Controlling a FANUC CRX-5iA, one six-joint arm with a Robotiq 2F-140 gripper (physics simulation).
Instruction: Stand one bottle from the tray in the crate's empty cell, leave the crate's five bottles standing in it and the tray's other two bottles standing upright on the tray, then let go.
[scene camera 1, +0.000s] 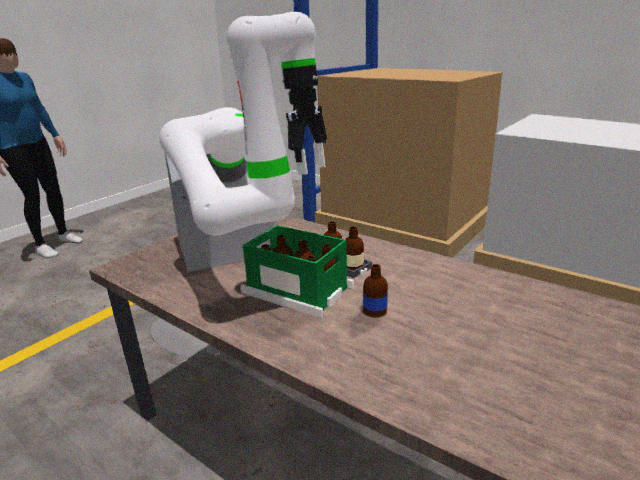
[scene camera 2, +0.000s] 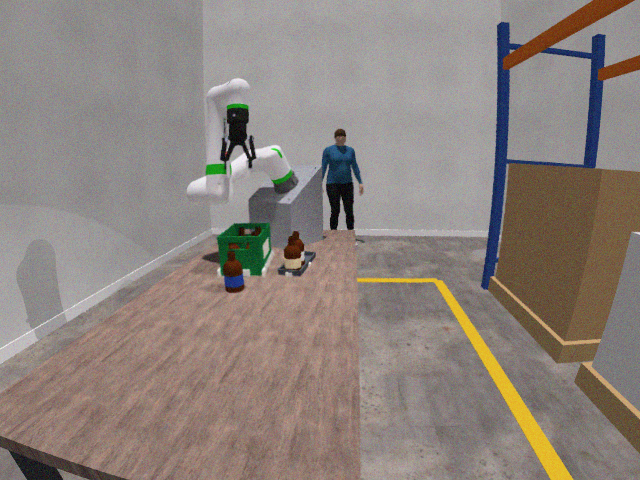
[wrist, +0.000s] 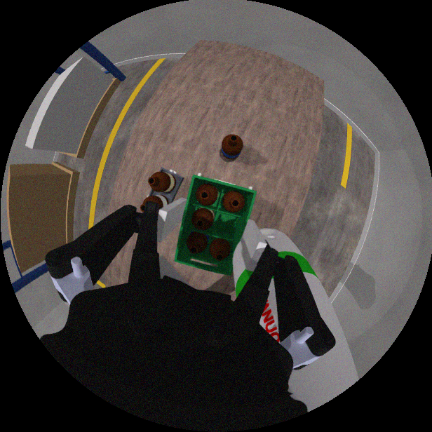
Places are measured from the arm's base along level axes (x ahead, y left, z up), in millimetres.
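Where they show: gripper, fingertip midpoint: (scene camera 1: 312, 170) (scene camera 2: 238, 177); arm's base at its link origin: (scene camera 1: 226, 166) (scene camera 2: 286, 185).
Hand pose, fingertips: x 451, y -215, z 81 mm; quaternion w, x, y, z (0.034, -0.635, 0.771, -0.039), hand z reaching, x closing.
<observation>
Each offset is from my fingertips to the centre of the thing. "*": to the spot under its first point. Level surfaces: height alone.
The green crate @[74 mm back, 8 mm left, 331 mm down] (scene camera 1: 312, 289) (scene camera 2: 254, 262) (wrist: 225, 183) holds five brown bottles; in the wrist view its right middle cell is empty. Two cream-label bottles, one nearer scene camera 1 (scene camera 1: 354, 250) (scene camera 2: 292, 259) (wrist: 162, 181) and one behind it @[41 mm back, 238 mm left, 336 mm down] (scene camera 1: 332, 231) (wrist: 155, 201), stand upright on the dark tray (scene camera 1: 362, 269) (scene camera 2: 310, 257) (wrist: 178, 181) beside the crate. A blue-label bottle @[203 mm ahead, 21 mm right, 341 mm down] (scene camera 1: 375, 297) (scene camera 2: 233, 276) (wrist: 232, 145) stands upright on the table, off the tray. My gripper (scene camera 1: 310, 163) (scene camera 2: 238, 165) (wrist: 214, 219) is open and empty, high above the crate, pointing down.
White strips @[* 78 mm back, 97 mm right, 402 mm down] (scene camera 1: 281, 301) lie along the crate's base on the table @[419 mm down] (scene camera 1: 465, 361) (scene camera 2: 232, 361) (wrist: 250, 85). The grey robot pedestal (scene camera 1: 217, 248) (scene camera 2: 305, 206) stands behind the crate. Large boxes (scene camera 1: 392, 155) (scene camera 2: 547, 248) and a person (scene camera 1: 20, 113) (scene camera 2: 340, 165) are beyond the table.
</observation>
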